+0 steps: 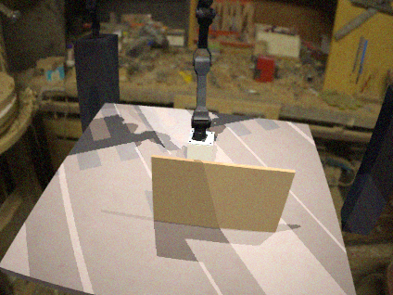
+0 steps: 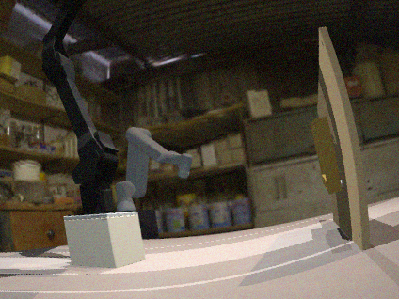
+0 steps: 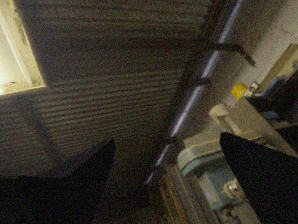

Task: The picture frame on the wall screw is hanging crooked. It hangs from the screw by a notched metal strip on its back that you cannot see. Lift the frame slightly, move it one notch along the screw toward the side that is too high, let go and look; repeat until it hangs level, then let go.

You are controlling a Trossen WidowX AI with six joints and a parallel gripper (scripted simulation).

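Right now the picture frame is 74 cm below my gripper tip, 53 cm ahead of it and 32 cm to the left of it. The rest, counted from my gripper tip: tan wall board 75 cm below, 54 cm ahead, 32 cm to the left.
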